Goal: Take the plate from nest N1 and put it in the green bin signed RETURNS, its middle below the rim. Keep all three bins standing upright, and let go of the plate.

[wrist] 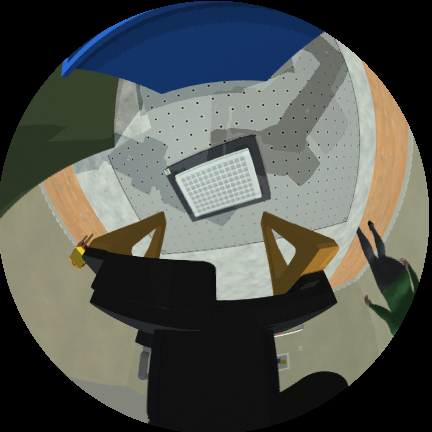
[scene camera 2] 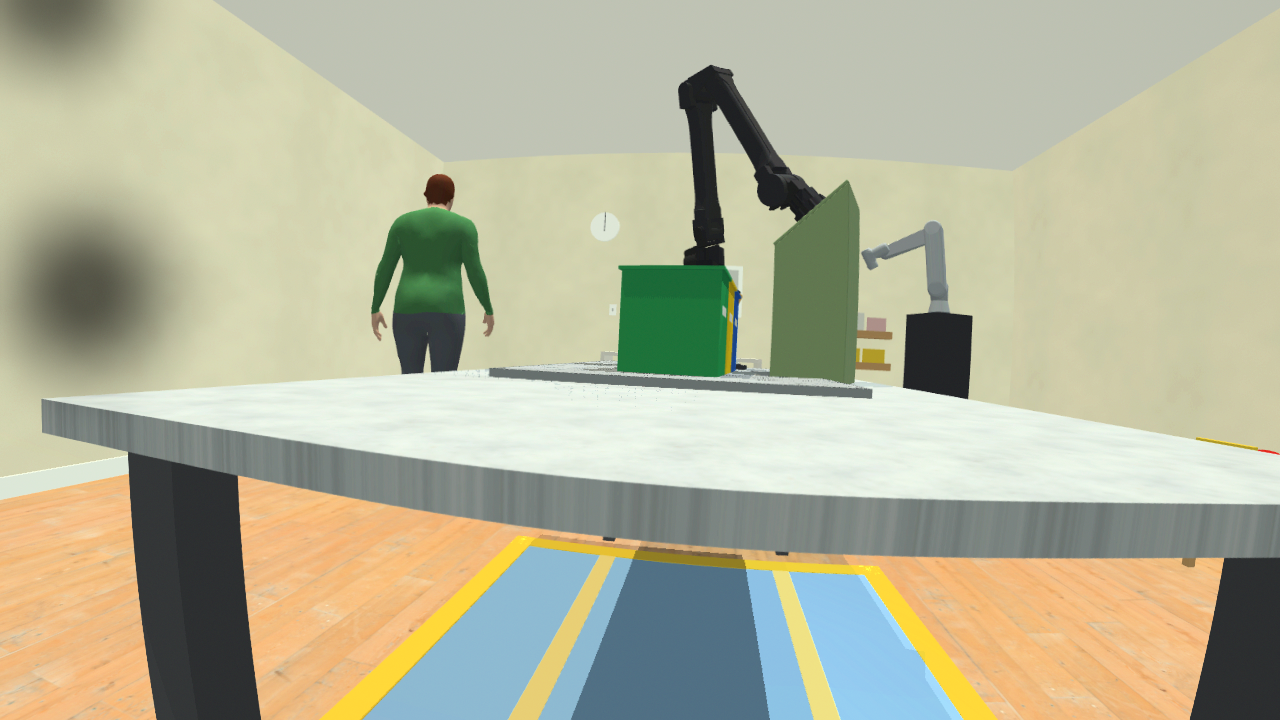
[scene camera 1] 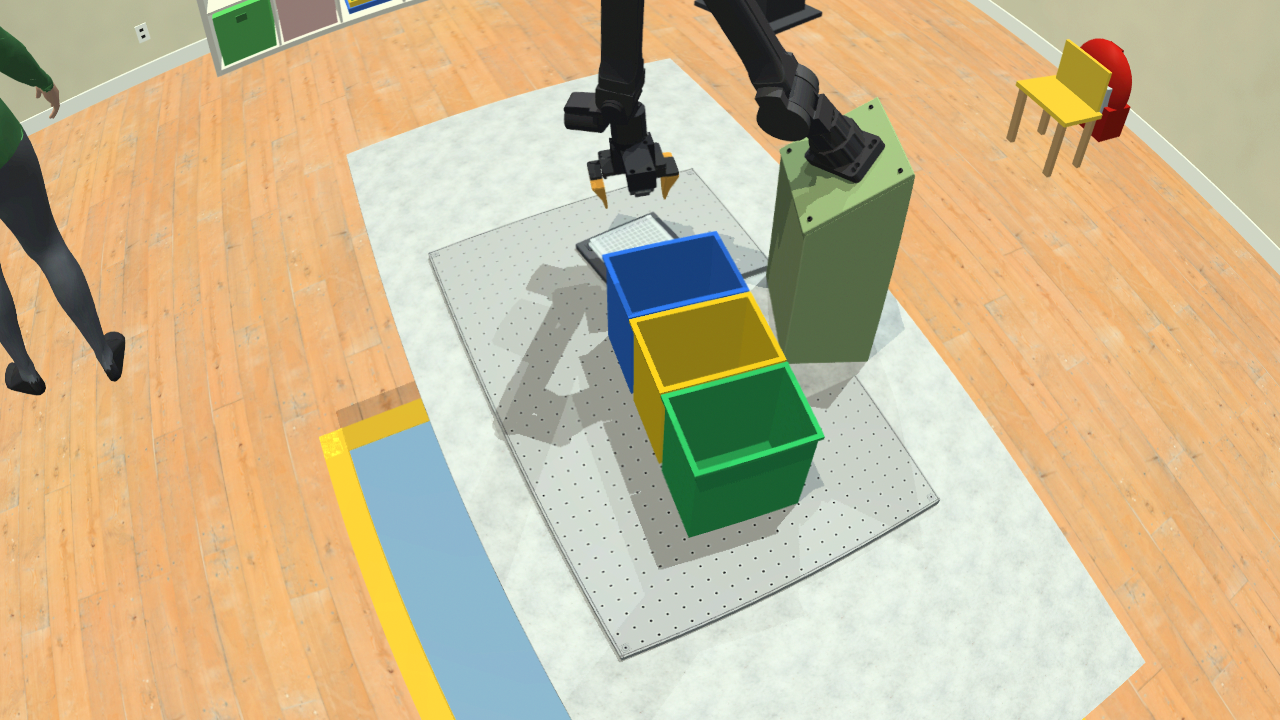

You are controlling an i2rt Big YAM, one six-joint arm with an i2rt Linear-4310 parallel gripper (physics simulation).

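Labels:
There's a green bin I can see in scene camera 2 and scene camera 1, but in the wrist view the bin is out of frame. On that bin, (scene camera 2: 673, 318) and (scene camera 1: 757, 487) are the same spot.

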